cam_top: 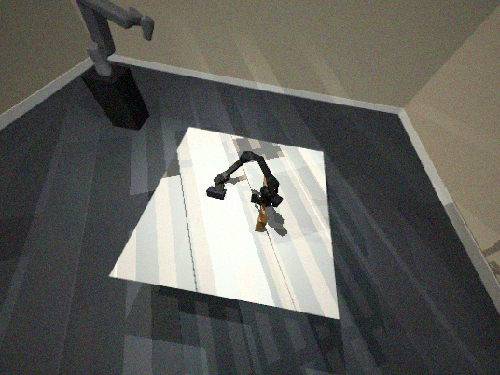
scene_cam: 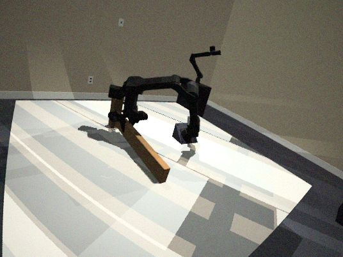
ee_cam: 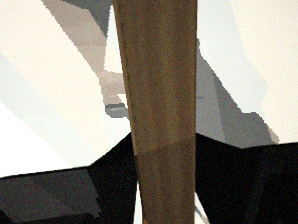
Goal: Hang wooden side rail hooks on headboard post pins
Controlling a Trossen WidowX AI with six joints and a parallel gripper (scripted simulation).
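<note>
Right now my gripper tip is 15 cm to the left of the headboard post, 4 cm below it and 1 cm past it.
</note>
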